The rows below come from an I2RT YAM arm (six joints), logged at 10 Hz.
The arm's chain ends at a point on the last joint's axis. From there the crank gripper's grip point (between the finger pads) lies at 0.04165 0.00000 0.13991 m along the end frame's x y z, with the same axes.
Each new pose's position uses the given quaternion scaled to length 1; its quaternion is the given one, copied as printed.
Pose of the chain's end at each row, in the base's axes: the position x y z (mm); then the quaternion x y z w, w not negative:
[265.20, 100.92, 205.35, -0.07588, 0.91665, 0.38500, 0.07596]
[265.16, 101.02, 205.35, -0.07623, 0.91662, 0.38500, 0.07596]
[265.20, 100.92, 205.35, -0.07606, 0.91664, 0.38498, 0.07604]
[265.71, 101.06, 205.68, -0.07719, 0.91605, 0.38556, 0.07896]
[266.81, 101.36, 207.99, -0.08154, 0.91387, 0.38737, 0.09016]
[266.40, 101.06, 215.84, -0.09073, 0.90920, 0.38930, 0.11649]
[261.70, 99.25, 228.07, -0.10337, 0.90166, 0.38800, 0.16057]
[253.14, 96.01, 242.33, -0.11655, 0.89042, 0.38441, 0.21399]
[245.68, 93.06, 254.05, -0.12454, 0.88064, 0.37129, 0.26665]
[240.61, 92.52, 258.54, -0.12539, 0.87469, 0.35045, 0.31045]
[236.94, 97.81, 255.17, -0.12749, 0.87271, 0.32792, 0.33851]
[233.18, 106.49, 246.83, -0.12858, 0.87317, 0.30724, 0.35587]
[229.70, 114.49, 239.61, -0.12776, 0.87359, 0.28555, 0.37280]
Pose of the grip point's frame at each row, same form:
[235.82, 197.93, 100.30, -0.07588, 0.91665, 0.38500, 0.07596]
[235.75, 198.00, 100.29, -0.07623, 0.91662, 0.38500, 0.07596]
[235.82, 197.91, 100.28, -0.07606, 0.91664, 0.38498, 0.07604]
[236.99, 198.24, 100.61, -0.07719, 0.91605, 0.38556, 0.07896]
[240.61, 199.18, 102.85, -0.08154, 0.91387, 0.38737, 0.09016]
[246.32, 199.97, 110.37, -0.09073, 0.90920, 0.38930, 0.11649]
[252.38, 199.21, 122.10, -0.10337, 0.90166, 0.38800, 0.16057]
[257.22, 196.98, 136.98, -0.11655, 0.89042, 0.38441, 0.21399]
[264.01, 192.96, 149.20, -0.12454, 0.88064, 0.37129, 0.26665]
[271.99, 189.11, 153.68, -0.12539, 0.87469, 0.35045, 0.31045]
[277.16, 189.94, 149.32, -0.12749, 0.87271, 0.32792, 0.33851]
[279.35, 194.12, 139.60, -0.12858, 0.87317, 0.30724, 0.35587]
[281.91, 197.19, 131.24, -0.12776, 0.87359, 0.28555, 0.37280]

